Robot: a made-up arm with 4 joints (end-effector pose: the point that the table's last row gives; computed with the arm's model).
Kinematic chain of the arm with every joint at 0, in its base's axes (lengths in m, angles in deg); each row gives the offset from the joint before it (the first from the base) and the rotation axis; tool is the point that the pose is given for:
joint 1: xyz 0 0 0.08 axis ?
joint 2: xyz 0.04 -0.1 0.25 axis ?
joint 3: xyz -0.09 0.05 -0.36 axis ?
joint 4: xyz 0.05 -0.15 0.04 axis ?
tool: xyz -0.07 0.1 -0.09
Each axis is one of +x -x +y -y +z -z.
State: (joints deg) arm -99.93 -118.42 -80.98 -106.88
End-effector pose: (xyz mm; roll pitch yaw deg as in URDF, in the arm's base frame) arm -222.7 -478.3 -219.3 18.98 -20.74 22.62
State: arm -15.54 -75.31 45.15 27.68
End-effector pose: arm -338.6 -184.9 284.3 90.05 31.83 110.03
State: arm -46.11 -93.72 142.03 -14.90
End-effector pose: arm -380.0 -250.7 311.2 -154.42 -70.73 -22.00
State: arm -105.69 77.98 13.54 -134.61
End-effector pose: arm 356.6 -238.6 -49.7 86.44 1.02 146.99
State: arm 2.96 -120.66 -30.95 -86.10
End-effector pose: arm -300.7 -138.8 539.6 -35.80 33.81 -4.40
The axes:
joint 1: -x
joint 2: -y
joint 3: +z
joint 4: +y

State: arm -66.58 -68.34 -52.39 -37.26
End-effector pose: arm -400.2 -214.9 43.2 21.09 42.00 -3.20
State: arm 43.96 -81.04 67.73 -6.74
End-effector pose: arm -379.8 105.1 300.3 61.06 63.17 67.25
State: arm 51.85 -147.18 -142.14 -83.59
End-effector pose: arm 12.2 500.0 588.9 152.57 25.63 -47.19
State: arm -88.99 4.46 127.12 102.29
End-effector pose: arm 22.0 -16.1 42.1 -37.97 10.76 78.01
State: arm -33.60 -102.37 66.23 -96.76
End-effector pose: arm -333.4 -120.9 379.4 99.17 11.43 0.14
